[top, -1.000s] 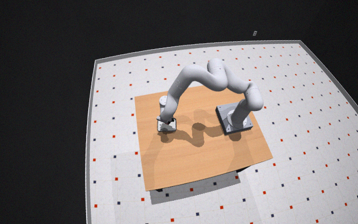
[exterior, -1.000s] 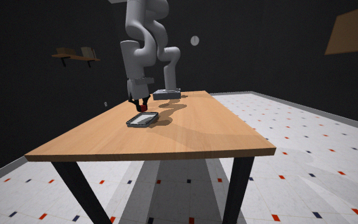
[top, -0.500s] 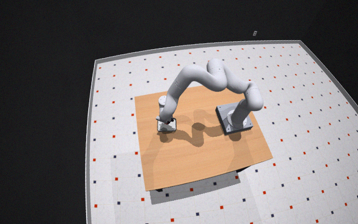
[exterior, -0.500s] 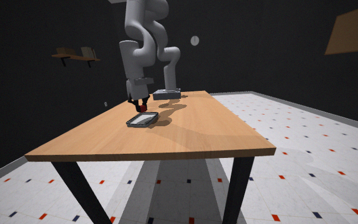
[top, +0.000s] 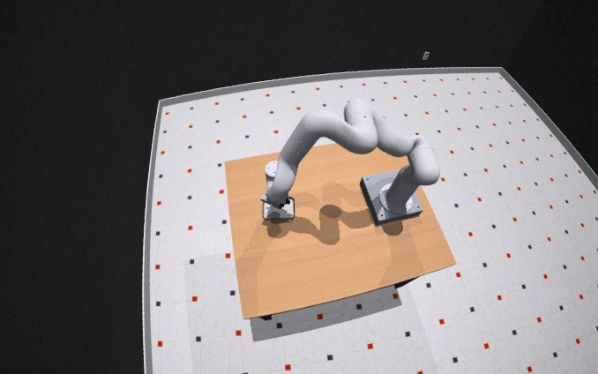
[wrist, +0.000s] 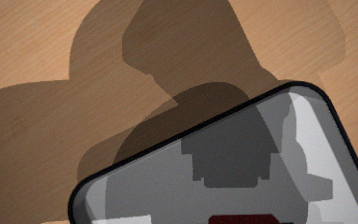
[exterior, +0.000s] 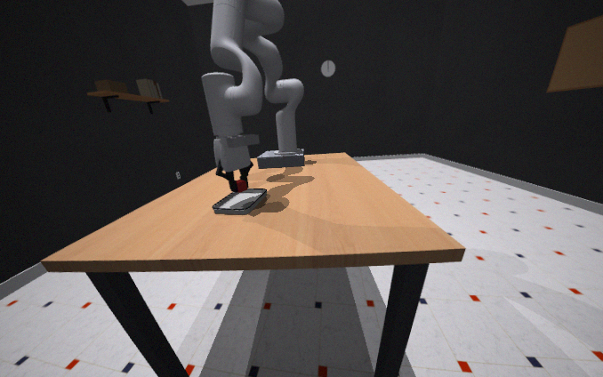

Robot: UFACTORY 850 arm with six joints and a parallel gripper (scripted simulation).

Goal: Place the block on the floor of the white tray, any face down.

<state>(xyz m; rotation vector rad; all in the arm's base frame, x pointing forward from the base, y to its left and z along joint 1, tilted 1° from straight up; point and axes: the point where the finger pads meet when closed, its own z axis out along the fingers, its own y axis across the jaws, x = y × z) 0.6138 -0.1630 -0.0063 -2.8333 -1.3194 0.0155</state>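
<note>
My hand is 60 mm above the white tray. From my hand the other things lie so: red block (10 mm below).
</note>
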